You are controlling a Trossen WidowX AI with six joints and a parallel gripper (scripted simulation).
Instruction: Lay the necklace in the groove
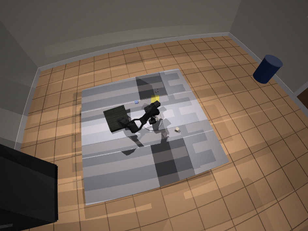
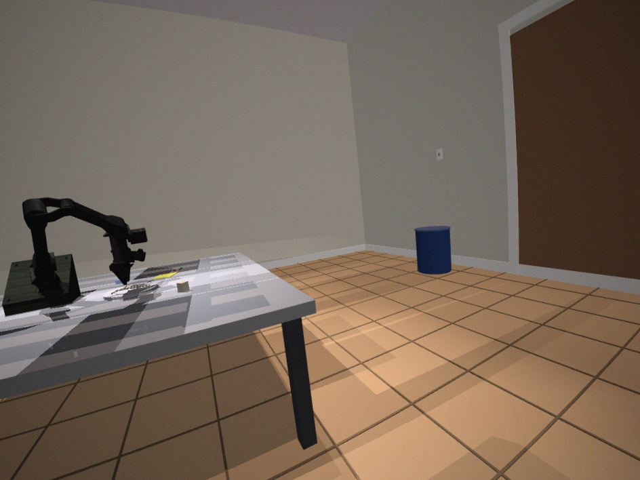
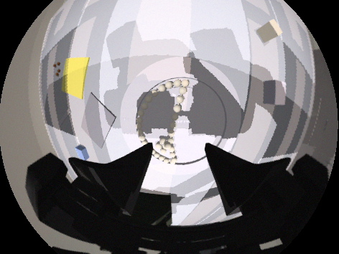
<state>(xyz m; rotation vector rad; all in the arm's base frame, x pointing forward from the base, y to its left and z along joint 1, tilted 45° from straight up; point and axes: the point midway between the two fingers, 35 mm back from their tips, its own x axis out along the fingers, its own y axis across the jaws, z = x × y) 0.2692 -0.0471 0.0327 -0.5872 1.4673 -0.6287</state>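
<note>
The round bead board is 10 mm ahead of my gripper tip, 10 mm to the right of it and 30 mm below it. Also, from my gripper tip: grey card: 20 mm ahead, 170 mm to the left, 40 mm below; beige cube: 210 mm ahead, 190 mm to the right, 20 mm below; white block: 80 mm ahead, 200 mm to the right, 30 mm below.
</note>
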